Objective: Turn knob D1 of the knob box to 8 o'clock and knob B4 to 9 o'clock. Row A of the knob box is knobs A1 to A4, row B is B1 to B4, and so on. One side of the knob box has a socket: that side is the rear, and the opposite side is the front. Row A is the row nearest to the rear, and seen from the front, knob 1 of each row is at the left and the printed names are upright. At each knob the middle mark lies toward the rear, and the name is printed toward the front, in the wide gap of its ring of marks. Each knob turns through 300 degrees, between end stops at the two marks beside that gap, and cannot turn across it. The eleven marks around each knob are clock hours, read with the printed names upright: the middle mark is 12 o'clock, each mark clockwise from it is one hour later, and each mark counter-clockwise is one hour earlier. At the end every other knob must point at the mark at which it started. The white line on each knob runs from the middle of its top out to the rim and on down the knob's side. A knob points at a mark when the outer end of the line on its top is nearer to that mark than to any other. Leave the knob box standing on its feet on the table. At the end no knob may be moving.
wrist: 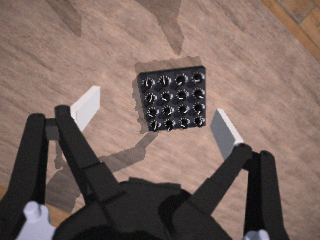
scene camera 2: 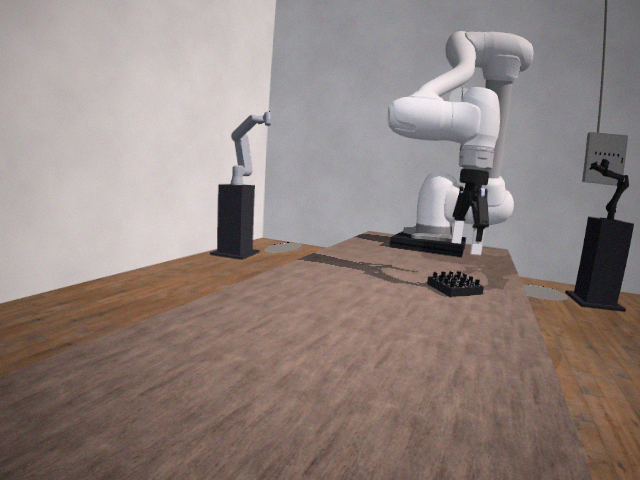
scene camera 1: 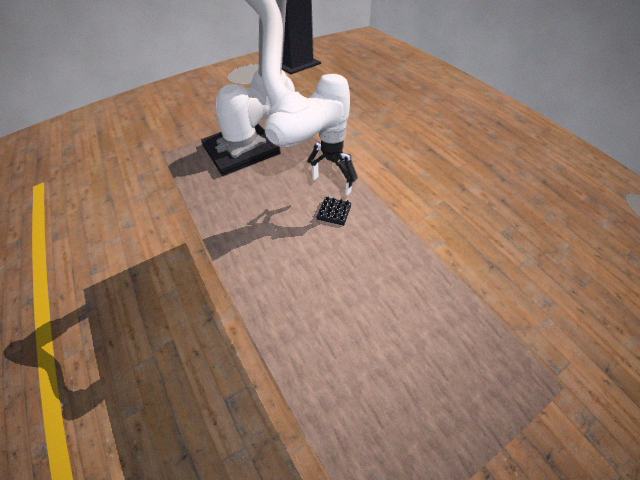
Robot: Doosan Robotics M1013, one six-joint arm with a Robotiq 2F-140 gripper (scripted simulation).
Path:
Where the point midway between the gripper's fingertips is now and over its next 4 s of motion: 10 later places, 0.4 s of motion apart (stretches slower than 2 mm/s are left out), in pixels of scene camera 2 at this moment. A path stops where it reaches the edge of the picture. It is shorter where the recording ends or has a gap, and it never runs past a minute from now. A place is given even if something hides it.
My gripper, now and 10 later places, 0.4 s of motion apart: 465, 248; 468, 249; 467, 256; 467, 256; 467, 260; 466, 264; 465, 269; 465, 271; 465, 273; 464, 275; 464, 276

